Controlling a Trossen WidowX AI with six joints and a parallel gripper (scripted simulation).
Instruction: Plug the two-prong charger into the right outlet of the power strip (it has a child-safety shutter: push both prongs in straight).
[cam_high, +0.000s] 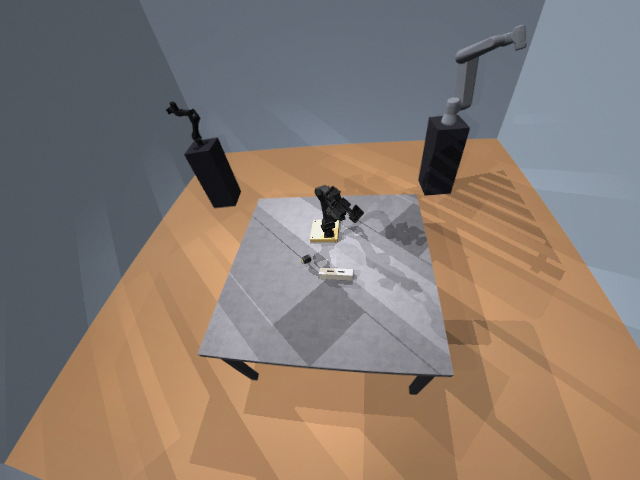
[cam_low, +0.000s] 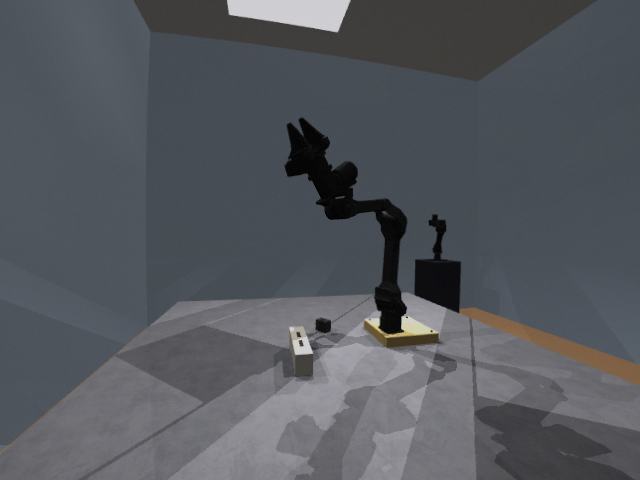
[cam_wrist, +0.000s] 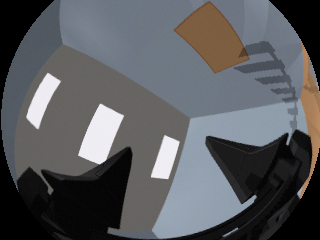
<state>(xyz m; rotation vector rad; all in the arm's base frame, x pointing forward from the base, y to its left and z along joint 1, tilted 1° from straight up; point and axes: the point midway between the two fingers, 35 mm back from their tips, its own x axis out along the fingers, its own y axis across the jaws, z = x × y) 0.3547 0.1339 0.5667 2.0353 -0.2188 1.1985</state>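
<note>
Right now my gripper tip is 61 cm above the dark grey charger, 30 cm to the left of it and 17 cm past it.
</note>
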